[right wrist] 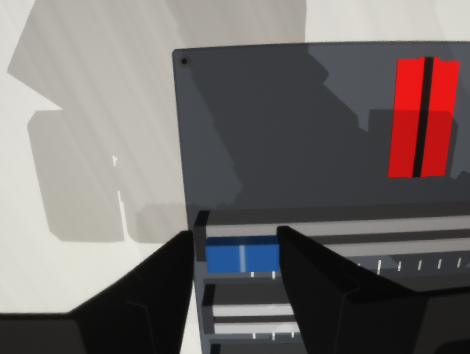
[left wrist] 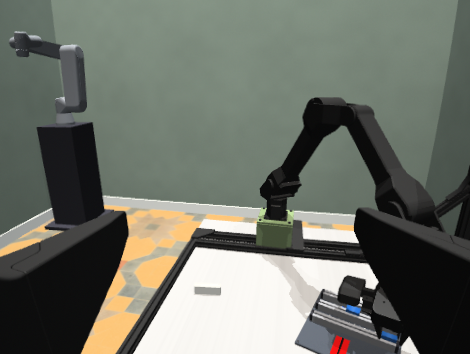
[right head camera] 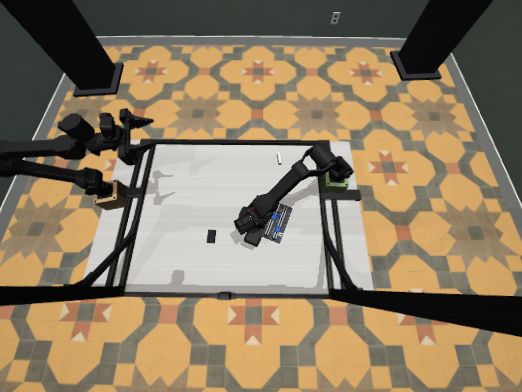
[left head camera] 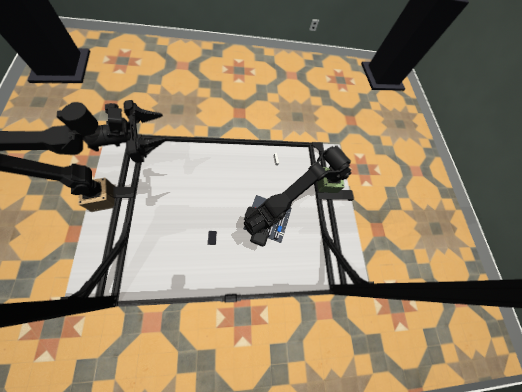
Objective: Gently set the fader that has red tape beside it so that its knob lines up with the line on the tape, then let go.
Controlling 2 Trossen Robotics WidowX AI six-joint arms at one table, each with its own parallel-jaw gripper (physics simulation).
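Places are measured from the left arm's base along level axes (x ahead, y right, z down), in centimetres.
Pixels of known places: left gripper, between the fingertips: (left wrist: pixel 243 220) (right head camera: pixel 153 131) (left head camera: pixel 164 126); right gripper, between the fingertips: (right wrist: pixel 235 239) (left wrist: pixel 389 341) (right head camera: pixel 258 228); left arm's base, origin of its link: (right head camera: pixel 105 191) (left head camera: pixel 92 190); right arm's base, origin of its link: (left wrist: pixel 276 215) (right head camera: pixel 336 176) (left head camera: pixel 333 177).
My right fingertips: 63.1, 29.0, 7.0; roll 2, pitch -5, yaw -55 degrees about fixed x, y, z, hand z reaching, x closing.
Ahead of a thing's pixels: the offset from my right fingertips to its top centre, as dx, dy, dz. "*": to the spot under its first point. Level surfaces: height alone.
The dark fader board @(dz +1.8) (right wrist: pixel 280 150) (left wrist: pixel 311 339) lies on the white table. Red tape @(* -0.2, -8.6, +1.7) (right wrist: pixel 406 100) (left wrist: pixel 335 345) with a black line is on its bare part. The blue knob @(+0.4, -0.1, -0.9) (right wrist: pixel 225 257) (left wrist: pixel 389 335) of the fader beside the tape is near the left end of its track in the right wrist view, well left of the line. My right gripper (right wrist: pixel 235 239) is partly closed, its fingers around the knob. The right-hand finger meets the knob's edge; a small gap shows at the other. My left gripper (left head camera: pixel 162 128) (right head camera: pixel 152 133) (left wrist: pixel 243 220) is wide open and empty, high at the table's far left.
Another blue knob @(* +7.4, -4.0, -0.9) (left wrist: pixel 353 309) (right head camera: pixel 278 229) sits on a different track. A small white block @(+17.9, -33.7, +0.1) (left head camera: pixel 276 159) (right head camera: pixel 279 158) (left wrist: pixel 207 290) lies toward the back. A dark block @(-21.1, -1.4, +0.9) (left head camera: pixel 212 238) (right head camera: pixel 211 236) lies left of the board. The right arm covers part of the board in both head views.
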